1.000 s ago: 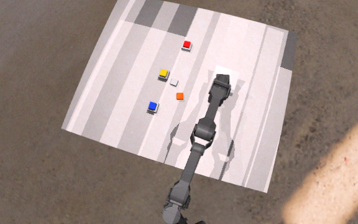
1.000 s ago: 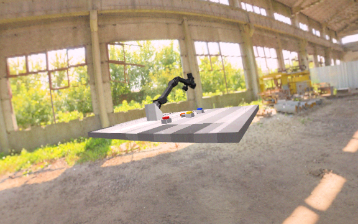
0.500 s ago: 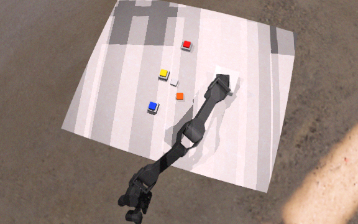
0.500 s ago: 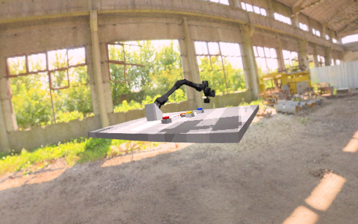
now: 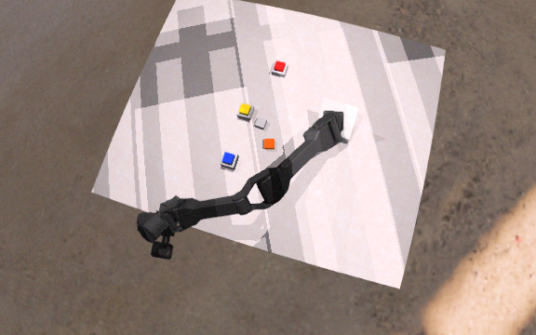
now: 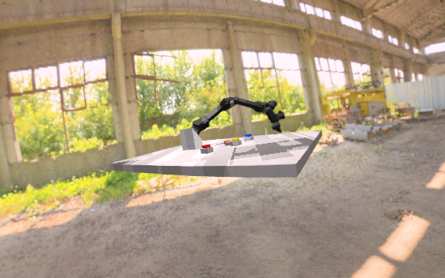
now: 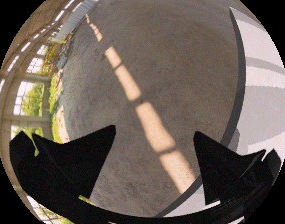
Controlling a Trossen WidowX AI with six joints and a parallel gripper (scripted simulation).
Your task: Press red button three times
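My gripper tip is 27 cm past the red button, 67 cm to the left of it and 1 cm below it. From my gripper tip the other things lie so: grey block (24 cm behind, 46 cm to the right, 1 cm below); then orange block (29 cm behind, 39 cm to the right, 1 cm below); then blue button (16 cm behind, 31 cm to the right, 1 cm above).
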